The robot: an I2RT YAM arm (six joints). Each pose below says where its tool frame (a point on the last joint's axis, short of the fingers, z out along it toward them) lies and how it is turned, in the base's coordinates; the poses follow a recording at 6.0 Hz.
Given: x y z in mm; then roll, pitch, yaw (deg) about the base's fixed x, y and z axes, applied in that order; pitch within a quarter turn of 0, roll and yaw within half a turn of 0.
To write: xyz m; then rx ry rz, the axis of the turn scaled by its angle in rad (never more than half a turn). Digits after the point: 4 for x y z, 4 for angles.
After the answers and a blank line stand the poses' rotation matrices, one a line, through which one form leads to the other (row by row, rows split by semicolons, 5 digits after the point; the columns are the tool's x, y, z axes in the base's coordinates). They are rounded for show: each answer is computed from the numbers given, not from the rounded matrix.
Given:
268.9 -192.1 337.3 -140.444 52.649 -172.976
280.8 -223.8 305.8 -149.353 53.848 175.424
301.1 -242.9 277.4 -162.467 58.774 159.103
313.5 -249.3 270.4 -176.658 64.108 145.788
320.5 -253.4 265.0 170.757 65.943 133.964
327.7 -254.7 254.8 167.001 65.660 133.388
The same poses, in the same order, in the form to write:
0.2689 -0.1921 0.3373 0.2442 2.1185 -0.6899
0.2808 -0.2238 0.3058 0.3845 2.1349 -0.6318
0.3011 -0.2429 0.2774 0.5673 2.0578 -0.5397
0.3135 -0.2493 0.2704 0.6385 1.9474 -0.4345
0.3205 -0.2534 0.2650 0.6855 1.8817 -0.3585
0.3277 -0.2547 0.2548 0.6533 1.8865 -0.2999

-0.60214 0.40816 0.68617; -0.07419 0.82712 -0.55710; -0.79493 -0.38636 -0.46776
-0.58805 0.47892 0.65179; 0.04707 0.82474 -0.56354; -0.80745 -0.30071 -0.50753
-0.48432 0.58079 0.65431; 0.18491 0.79894 -0.57228; -0.85513 -0.15618 -0.49433
-0.36111 0.60467 0.70991; 0.24552 0.79607 -0.55316; -0.89962 -0.02546 -0.43593
-0.28299 0.60861 0.74129; 0.29341 0.79076 -0.53722; -0.91314 0.06548 -0.40235
-0.28312 0.56731 0.77330; 0.29952 0.81827 -0.49064; -0.91112 0.09271 -0.40159

